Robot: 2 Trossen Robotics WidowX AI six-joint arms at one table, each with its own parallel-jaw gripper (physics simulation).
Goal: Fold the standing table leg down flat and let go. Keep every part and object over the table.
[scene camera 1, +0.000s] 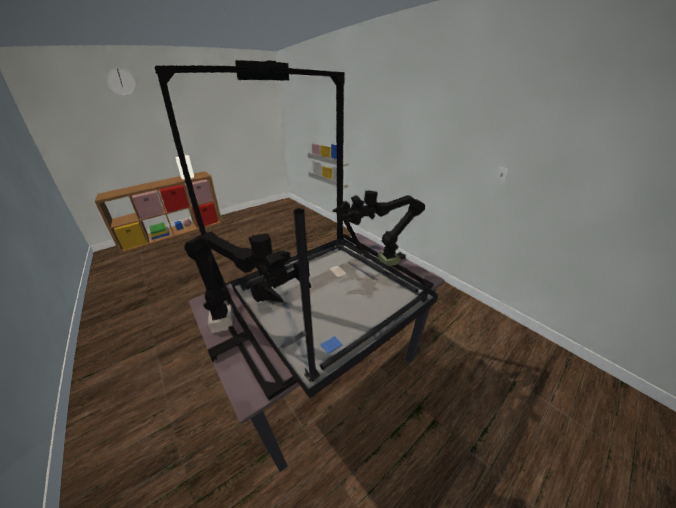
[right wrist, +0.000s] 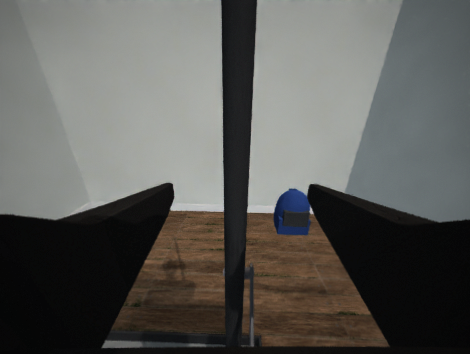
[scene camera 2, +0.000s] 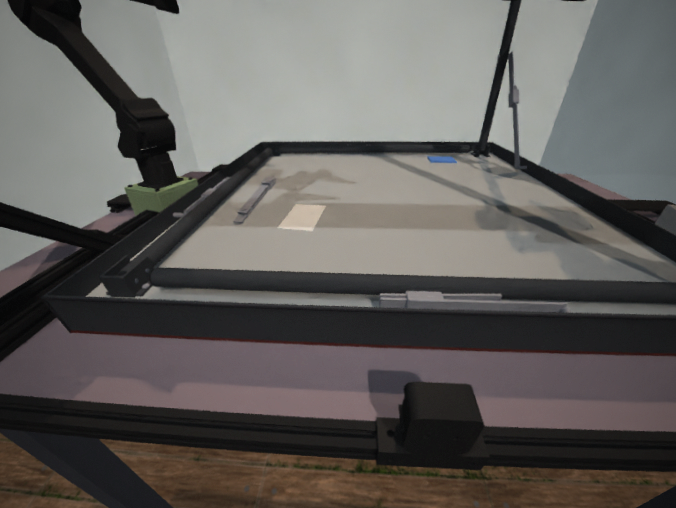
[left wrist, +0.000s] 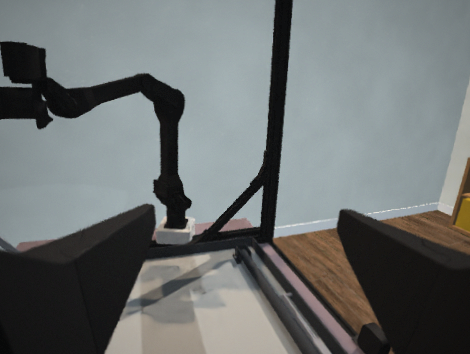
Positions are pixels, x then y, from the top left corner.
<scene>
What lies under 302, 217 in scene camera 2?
A white card.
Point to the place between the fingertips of my right gripper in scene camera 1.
297, 293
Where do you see a rimmed tabletop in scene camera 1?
312, 391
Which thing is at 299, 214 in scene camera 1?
A dark table leg.
</scene>
